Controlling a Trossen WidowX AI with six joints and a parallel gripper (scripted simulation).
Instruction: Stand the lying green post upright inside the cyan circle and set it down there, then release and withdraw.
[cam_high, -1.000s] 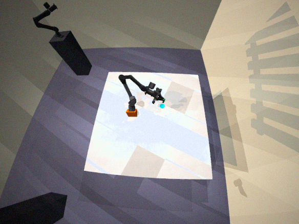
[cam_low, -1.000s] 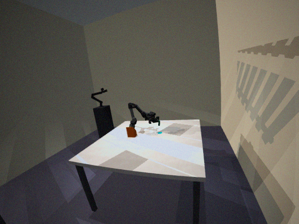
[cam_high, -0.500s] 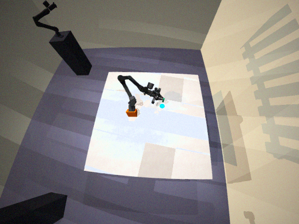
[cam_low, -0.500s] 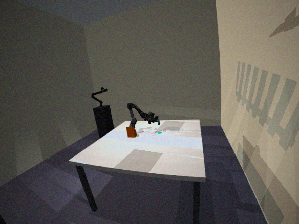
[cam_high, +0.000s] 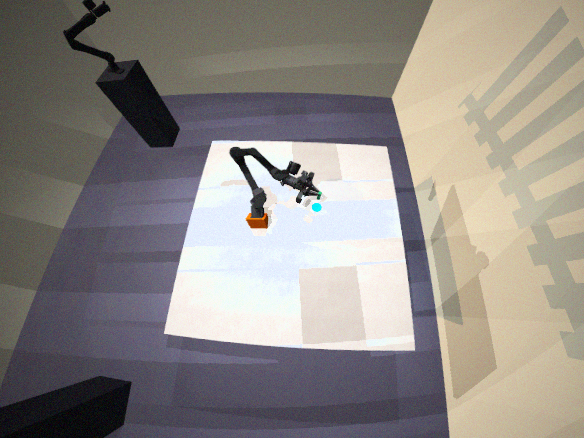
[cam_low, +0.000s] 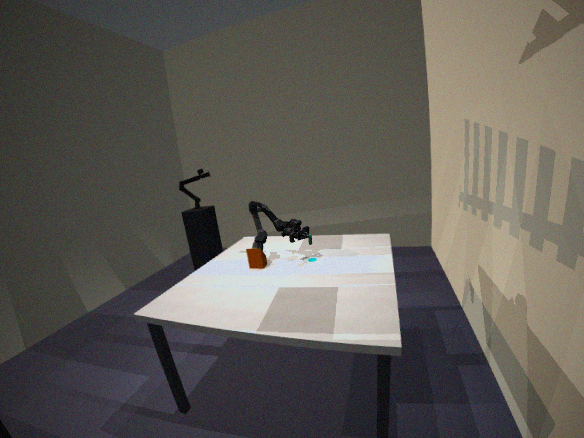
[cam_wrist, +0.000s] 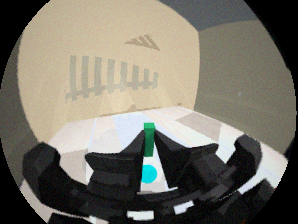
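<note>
The cyan circle lies 16 cm below my gripper tip. From my gripper tip the other things lie so: small green post: 2 cm below.
</note>
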